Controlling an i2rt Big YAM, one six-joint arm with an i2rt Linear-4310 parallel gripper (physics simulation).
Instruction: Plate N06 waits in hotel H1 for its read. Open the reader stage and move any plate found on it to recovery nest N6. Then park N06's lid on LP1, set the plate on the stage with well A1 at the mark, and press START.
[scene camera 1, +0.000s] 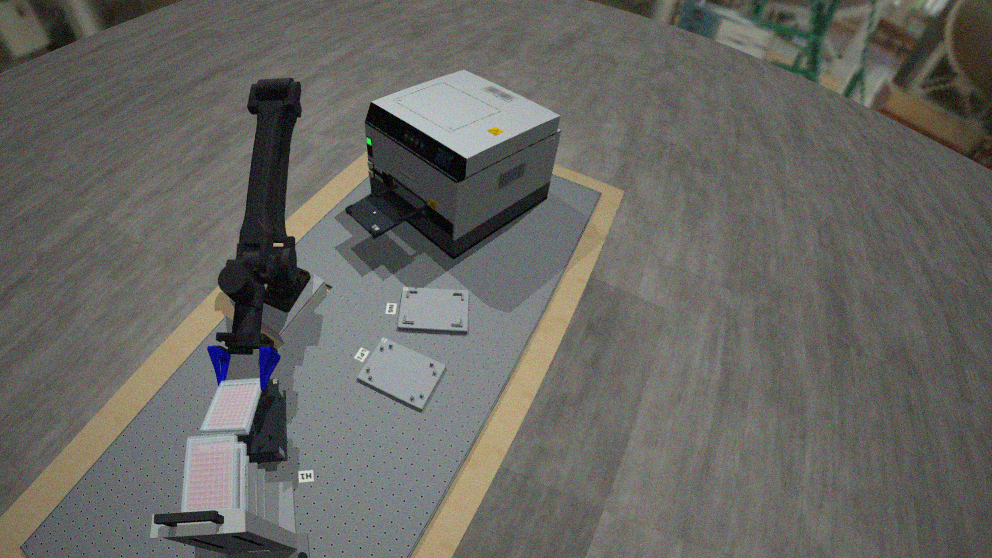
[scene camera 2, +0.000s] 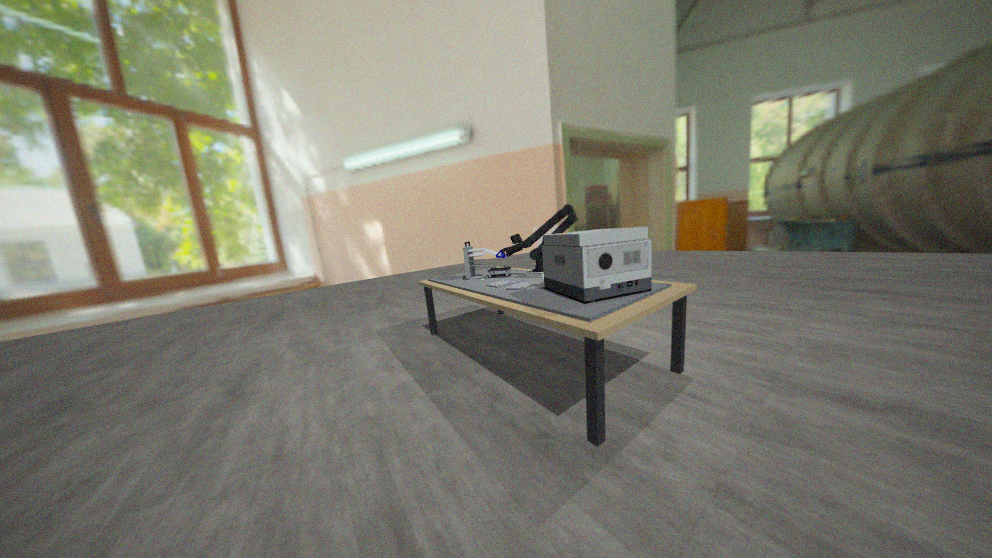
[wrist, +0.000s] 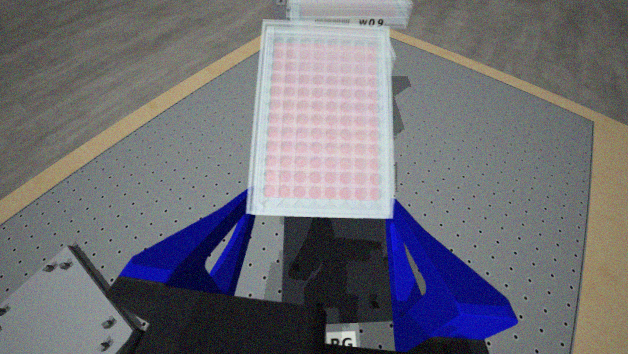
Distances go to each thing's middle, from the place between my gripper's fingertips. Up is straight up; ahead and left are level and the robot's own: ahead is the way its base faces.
My hand is 41 cm to the right of the N6 plate nest (scene camera 1: 422, 309), 22 cm short of it and 16 cm above it. From my hand the other things lie so: stage tray (scene camera 1: 386, 217) 61 cm to the left, 7 cm below, 1 cm ahead.
